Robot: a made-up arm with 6 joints.
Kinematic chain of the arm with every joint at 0, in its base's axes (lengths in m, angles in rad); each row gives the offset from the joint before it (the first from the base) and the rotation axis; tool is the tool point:
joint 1: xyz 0 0 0.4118 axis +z
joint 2: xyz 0.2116 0 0 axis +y
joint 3: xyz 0 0 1.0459 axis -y
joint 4: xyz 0 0 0.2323 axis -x
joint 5: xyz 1.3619 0 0 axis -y
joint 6: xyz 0.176 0 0 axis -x
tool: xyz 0 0 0
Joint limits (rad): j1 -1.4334..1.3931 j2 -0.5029..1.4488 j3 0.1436..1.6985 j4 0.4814..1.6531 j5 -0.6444..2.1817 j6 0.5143..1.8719
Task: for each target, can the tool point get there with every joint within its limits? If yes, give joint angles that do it. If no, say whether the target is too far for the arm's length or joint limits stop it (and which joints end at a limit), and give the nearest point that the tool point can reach.
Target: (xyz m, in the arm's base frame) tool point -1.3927 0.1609 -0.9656
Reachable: no: joint limits stop it (at a limit: joint 1, joint 2, joint 3, joint 4) | nearest point 0.1497 1.8120 -0.6897 | short by 2.276 m
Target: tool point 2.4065 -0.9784 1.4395
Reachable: yes | joints -0.3842 1.2228 1.5192 1.5078 -0.0291 1.0547
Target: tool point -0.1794 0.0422 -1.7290
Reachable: no: joint limits stop it (at a limit: joint 1, joint 2, joint 3, joint 4, joint 5) | nearest point 0.3624 1.7412 -0.8745 | short by 1.977 m
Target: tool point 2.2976 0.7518 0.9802
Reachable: yes | joints 0.2522 0.8595 0.5539 1.0810 1.4807 0.7222
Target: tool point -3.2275 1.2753 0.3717
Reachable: no: too far | nearest point -1.3026 0.5147 2.1856 | short by 2.752 m
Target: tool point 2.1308 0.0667 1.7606
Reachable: yes | joints -0.0504 0.6998 0.9432 1.5623 1.7228 0.9545
